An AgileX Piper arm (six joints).
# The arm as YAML. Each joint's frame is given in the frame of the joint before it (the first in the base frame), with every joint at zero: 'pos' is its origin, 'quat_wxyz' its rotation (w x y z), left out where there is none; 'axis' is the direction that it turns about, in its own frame. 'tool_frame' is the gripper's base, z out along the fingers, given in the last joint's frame.
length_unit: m
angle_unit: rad
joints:
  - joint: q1
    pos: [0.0, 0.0, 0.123]
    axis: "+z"
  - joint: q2
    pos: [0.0, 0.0, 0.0]
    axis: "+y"
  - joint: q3
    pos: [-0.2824, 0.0, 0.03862]
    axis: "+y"
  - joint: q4
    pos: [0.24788, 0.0, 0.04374]
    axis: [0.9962, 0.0, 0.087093]
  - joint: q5
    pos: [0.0, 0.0, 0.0]
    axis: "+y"
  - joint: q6
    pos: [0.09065, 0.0, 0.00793]
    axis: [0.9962, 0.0, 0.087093]
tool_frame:
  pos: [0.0, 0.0, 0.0]
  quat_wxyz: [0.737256, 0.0, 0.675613, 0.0]
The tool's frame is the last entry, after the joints.
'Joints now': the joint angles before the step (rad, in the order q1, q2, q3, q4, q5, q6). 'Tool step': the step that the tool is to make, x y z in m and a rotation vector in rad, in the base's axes. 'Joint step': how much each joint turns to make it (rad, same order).
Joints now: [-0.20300, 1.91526, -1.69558, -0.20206, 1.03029, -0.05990]
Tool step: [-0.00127, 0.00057, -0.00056, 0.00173, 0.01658, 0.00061]
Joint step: [0.00109, -0.00002, 0.00000, 0.00000, 0.01640, -0.00308]
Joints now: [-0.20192, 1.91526, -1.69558, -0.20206, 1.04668, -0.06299]
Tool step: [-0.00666, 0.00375, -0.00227, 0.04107, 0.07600, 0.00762]
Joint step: [-0.00001, -0.00181, -0.00004, 0.03749, 0.08116, -0.02944]
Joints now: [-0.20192, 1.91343, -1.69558, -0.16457, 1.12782, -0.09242]
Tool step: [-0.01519, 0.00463, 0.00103, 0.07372, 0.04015, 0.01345]
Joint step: [-0.01188, -0.04350, 0.05290, 0.07745, 0.04052, -0.04287]
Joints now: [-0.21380, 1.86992, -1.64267, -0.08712, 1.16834, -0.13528]
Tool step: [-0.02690, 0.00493, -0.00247, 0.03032, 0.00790, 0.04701]
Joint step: [-0.01285, -0.09615, 0.14527, 0.04518, -0.03881, -0.06712]
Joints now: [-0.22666, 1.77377, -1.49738, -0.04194, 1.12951, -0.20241]
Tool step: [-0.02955, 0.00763, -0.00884, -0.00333, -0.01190, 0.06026]
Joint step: [-0.00179, -0.10722, 0.17833, 0.01587, -0.08547, -0.06496]
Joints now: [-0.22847, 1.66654, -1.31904, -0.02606, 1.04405, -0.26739]
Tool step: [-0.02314, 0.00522, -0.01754, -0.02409, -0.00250, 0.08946]
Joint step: [-0.00115, -0.07084, 0.15921, 0.00106, -0.09828, -0.09193]
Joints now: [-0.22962, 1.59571, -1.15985, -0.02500, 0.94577, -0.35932]
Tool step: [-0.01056, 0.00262, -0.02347, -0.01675, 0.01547, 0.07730]
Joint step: [-0.00001, -0.00871, 0.10729, 0.00035, -0.08887, -0.07829]
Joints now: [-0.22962, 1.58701, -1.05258, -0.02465, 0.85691, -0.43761]
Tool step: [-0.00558, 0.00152, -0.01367, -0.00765, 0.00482, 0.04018]
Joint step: [0.00000, -0.00001, 0.05847, 0.00190, -0.05625, -0.04132]
